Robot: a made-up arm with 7 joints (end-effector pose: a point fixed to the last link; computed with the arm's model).
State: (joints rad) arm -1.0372 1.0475 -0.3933 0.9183 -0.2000 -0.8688 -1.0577
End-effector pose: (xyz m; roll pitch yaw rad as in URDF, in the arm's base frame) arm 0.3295 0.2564 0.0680 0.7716 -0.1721 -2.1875
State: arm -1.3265 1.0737 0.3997 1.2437 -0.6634 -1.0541 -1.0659
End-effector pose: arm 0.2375 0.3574 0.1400 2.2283 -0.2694 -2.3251
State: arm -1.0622 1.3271 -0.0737 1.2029 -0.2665 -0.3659 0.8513
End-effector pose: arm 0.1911 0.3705 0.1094 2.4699 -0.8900 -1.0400
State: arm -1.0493 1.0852 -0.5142 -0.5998 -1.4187 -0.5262 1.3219
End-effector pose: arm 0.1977 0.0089 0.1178 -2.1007 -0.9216 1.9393
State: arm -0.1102 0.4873 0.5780 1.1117 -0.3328 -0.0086 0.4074
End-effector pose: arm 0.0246 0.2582 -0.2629 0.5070 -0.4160 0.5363
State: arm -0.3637 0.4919 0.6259 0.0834 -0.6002 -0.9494 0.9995
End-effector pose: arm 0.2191 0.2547 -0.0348 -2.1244 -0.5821 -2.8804
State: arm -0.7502 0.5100 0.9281 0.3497 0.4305 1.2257 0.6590
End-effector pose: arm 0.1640 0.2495 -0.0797 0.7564 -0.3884 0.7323
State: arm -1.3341 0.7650 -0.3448 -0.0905 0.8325 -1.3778 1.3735
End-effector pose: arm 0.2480 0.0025 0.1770 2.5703 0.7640 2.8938
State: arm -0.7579 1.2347 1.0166 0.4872 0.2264 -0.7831 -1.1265
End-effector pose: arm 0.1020 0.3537 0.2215 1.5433 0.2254 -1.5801
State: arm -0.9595 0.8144 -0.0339 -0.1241 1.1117 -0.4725 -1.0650
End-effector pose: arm 0.2734 0.1159 0.1653 0.8139 0.9604 -2.0383
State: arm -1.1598 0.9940 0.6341 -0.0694 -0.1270 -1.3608 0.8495
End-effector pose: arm 0.1145 0.2057 0.2505 -2.5473 0.8718 -2.3931
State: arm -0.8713 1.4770 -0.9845 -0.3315 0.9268 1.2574 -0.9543
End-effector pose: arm 0.2006 0.1603 0.1148 1.0271 0.8256 -0.8122
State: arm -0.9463 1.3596 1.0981 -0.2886 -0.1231 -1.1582 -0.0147
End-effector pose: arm -0.0300 0.1841 0.2763 -2.6340 1.0270 -1.2398
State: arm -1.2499 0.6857 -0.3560 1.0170 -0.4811 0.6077 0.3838
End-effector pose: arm 0.3165 0.1736 -0.0226 0.6091 -0.6160 -0.3249
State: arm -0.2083 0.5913 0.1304 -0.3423 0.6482 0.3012 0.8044
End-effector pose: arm 0.2062 0.2006 -0.0490 2.1938 -0.3719 -1.2053
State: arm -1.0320 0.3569 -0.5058 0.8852 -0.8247 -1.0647 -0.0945
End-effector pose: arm 0.3836 0.0375 -0.0724 2.7044 -0.8971 3.1163
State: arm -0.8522 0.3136 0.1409 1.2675 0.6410 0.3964 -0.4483
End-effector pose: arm 0.2535 0.1824 -0.1962 0.0045 -0.0232 -0.7959
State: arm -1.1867 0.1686 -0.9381 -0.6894 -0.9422 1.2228 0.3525
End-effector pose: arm 0.1651 -0.0942 0.0011 0.5126 -0.7159 -2.2584
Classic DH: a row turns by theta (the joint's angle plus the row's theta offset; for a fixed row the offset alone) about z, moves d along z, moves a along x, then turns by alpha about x. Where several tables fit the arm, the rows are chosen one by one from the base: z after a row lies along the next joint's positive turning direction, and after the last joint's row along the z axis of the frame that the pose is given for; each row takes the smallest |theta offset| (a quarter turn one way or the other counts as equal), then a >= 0, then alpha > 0; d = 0 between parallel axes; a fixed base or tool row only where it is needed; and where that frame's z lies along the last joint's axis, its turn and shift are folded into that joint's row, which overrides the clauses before.
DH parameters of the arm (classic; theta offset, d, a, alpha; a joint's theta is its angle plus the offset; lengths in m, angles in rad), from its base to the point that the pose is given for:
base (fixed): -0.071 0.0428 0.0007 -1.3004
joint 1: -1.3111 0.0053 0.0182 -1.5708
joint 2: 1.2915 0.0198 -0.03 1.5708
joint 3: 1.5708 -0.2181 0.02 -1.5708
joint 4: -1.5708 0.03 0.0029 -1.5708
joint 5: 0 0.1431 0.0027 1.5708
joint 6: 1.5708 0 0.0487 1.5708
joint 7: 1.2982 -0.0523 0.0084 -1.3566
tool (fixed): -1.747 0.0074 0 0

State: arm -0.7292 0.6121 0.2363 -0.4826 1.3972 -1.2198 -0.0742
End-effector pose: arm 0.2179 0.0849 0.1158 1.5805 1.3210 -2.4020
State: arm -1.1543 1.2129 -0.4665 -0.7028 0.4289 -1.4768 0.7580
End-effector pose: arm 0.1274 0.0058 0.1533 1.6218 0.6218 2.2135
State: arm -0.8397 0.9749 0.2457 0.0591 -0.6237 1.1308 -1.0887
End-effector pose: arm 0.2336 0.2222 0.0566 -0.3913 -1.0732 -0.8578
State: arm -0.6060 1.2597 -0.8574 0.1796 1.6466 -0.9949 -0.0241
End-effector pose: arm 0.2606 0.1519 -0.0672 -0.2111 0.2121 2.7829
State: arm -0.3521 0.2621 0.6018 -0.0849 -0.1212 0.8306 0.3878
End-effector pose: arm 0.1698 0.1910 -0.1465 0.3266 -0.7869 0.2416
